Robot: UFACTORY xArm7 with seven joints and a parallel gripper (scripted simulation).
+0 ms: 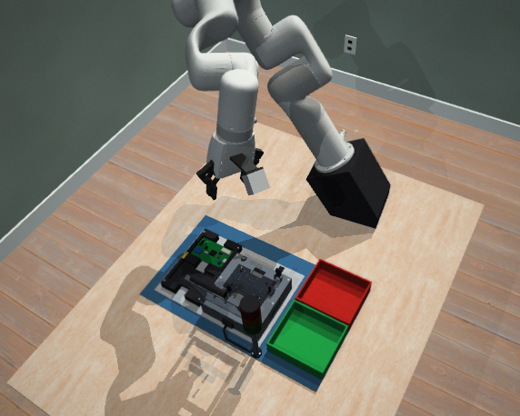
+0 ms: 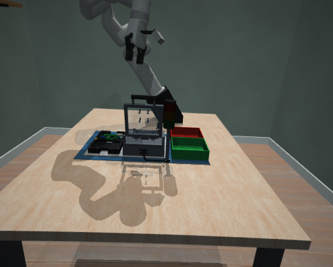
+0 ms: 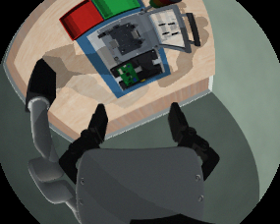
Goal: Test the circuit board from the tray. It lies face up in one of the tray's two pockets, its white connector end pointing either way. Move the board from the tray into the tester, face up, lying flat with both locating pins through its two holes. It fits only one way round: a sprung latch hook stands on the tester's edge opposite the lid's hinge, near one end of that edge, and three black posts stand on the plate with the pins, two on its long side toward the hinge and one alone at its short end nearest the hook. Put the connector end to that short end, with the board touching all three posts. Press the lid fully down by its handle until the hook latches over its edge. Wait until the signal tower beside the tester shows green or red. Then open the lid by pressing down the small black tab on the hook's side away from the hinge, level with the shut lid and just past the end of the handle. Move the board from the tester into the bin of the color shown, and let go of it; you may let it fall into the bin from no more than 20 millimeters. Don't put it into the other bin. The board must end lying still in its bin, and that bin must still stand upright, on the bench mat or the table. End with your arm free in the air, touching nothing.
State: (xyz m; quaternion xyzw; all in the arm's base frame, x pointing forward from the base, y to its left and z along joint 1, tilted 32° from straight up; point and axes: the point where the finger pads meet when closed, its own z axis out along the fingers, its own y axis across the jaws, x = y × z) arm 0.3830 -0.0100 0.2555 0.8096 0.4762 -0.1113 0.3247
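Right now my hand is 360 mm above the green circuit board, 110 mm to the left of it and 30 mm past it. Also, from my hand: clear lid 200 mm below, 170 mm ahead, 30 mm to the left; then tester plate 310 mm below, 60 mm ahead, 50 mm to the left; then red bin 370 mm below, 260 mm to the left, 30 mm behind.
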